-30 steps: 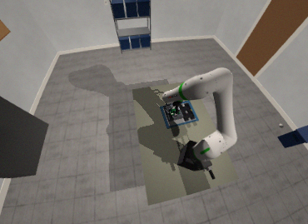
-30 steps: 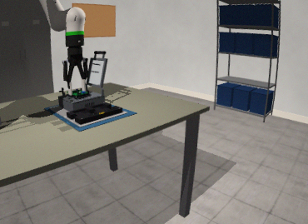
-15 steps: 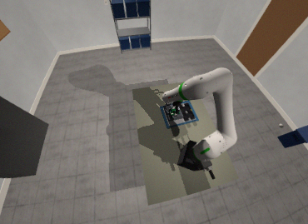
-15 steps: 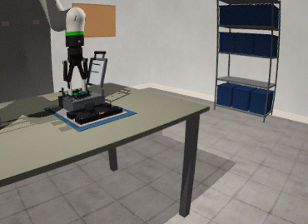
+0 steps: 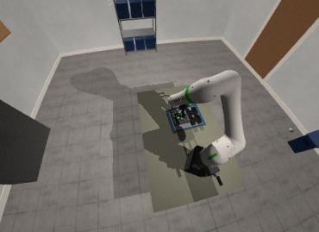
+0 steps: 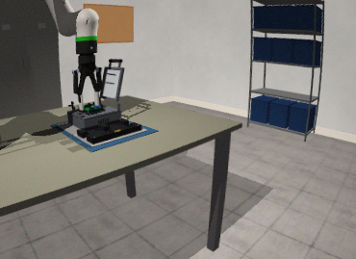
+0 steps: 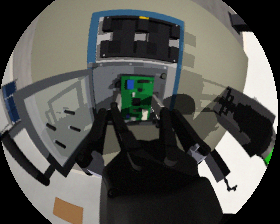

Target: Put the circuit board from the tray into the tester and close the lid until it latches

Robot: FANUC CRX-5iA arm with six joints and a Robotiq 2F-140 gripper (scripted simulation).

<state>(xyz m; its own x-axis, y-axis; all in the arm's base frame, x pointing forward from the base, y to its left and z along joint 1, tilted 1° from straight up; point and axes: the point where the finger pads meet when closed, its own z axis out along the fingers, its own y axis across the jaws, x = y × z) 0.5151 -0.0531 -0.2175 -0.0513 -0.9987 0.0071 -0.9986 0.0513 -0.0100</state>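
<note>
My hand is 20 mm above the green circuit board. Round my hand: tester lid 120 mm ahead, 80 mm above, 10 mm to the right; tester plate 30 mm below, 10 mm to the left, 10 mm ahead.
</note>
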